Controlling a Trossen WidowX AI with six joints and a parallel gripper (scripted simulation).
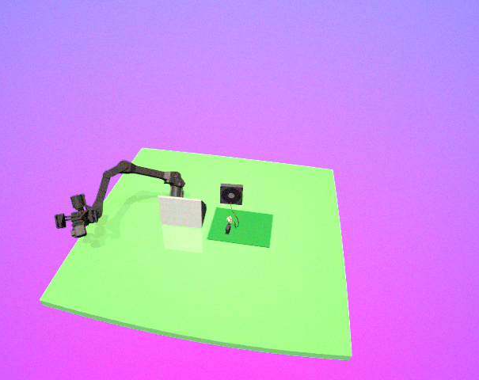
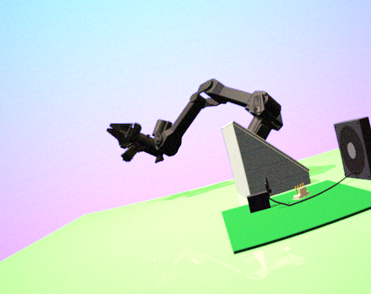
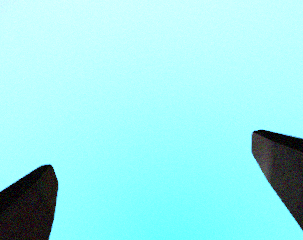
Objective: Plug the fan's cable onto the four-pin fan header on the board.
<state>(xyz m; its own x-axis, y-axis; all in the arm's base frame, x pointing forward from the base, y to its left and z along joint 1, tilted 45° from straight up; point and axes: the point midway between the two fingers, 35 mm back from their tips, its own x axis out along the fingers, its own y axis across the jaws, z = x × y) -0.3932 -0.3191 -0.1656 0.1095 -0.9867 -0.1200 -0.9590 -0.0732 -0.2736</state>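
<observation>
The dark fan plug lies 640 mm ahead of my gripper tip, 270 mm to the left of it and 270 mm below it. Also, from my gripper tip: black fan 650 mm ahead, 500 mm to the left, 230 mm below; dark green board 710 mm ahead, 320 mm to the left, 310 mm below.
</observation>
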